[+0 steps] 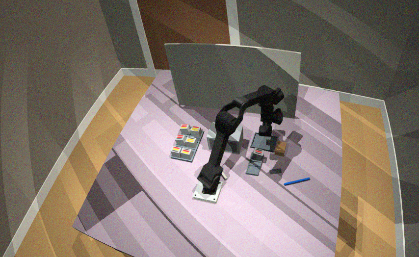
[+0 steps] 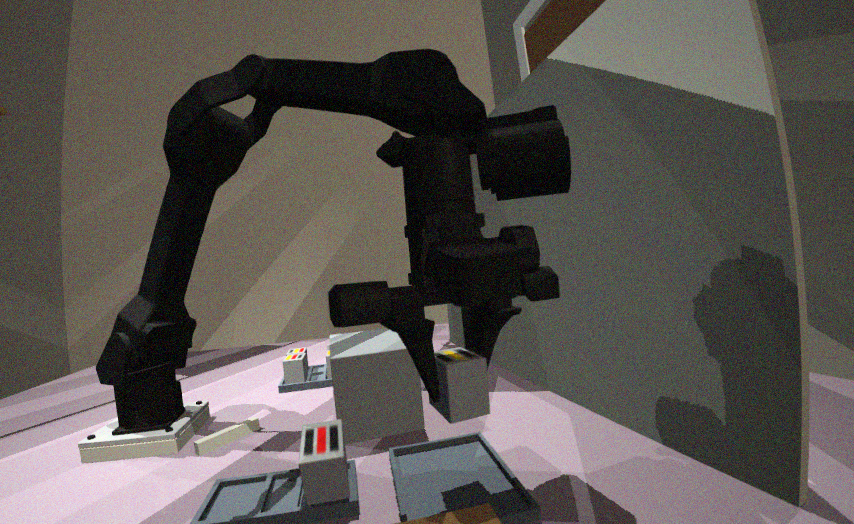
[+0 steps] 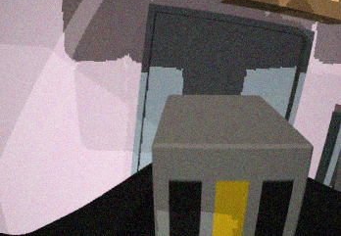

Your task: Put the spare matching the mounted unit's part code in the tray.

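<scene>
Now: the blue-grey tray 8 cm below my gripper tip, 1 cm to the left of it and 1 cm behind it. Round my gripper tip: slotted holder 15 cm behind, 7 cm below, 4 cm to the left; blue stick 23 cm behind, 19 cm to the right, 8 cm below; tan block 9 cm to the right, 7 cm below, 5 cm behind.
</scene>
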